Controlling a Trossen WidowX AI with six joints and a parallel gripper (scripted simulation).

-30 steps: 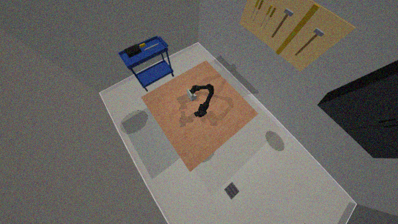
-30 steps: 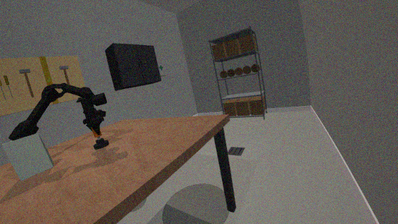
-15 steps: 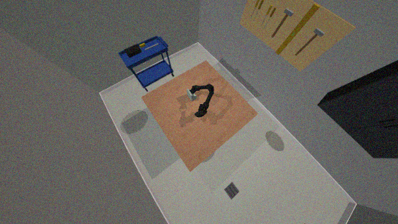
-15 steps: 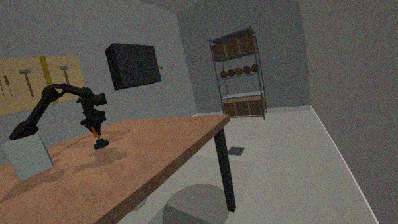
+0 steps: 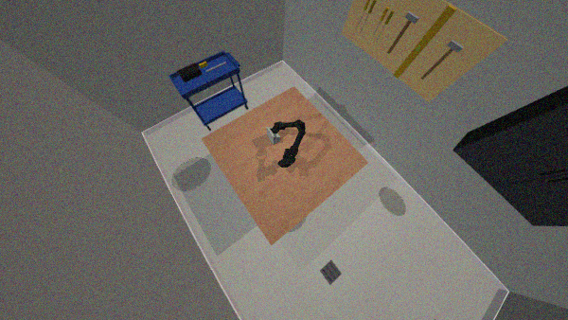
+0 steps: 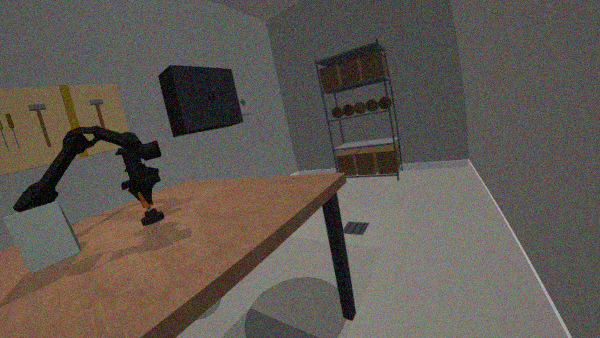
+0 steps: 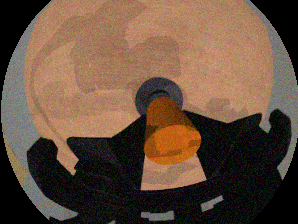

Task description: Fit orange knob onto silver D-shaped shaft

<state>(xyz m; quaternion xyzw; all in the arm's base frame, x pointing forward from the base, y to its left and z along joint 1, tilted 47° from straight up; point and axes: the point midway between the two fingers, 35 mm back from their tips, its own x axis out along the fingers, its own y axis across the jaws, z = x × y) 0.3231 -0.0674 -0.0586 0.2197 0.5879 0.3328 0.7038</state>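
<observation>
My gripper tip is now 3 cm below the orange knob. Round my gripper tip: dark round pedestal 4 cm below.
</observation>
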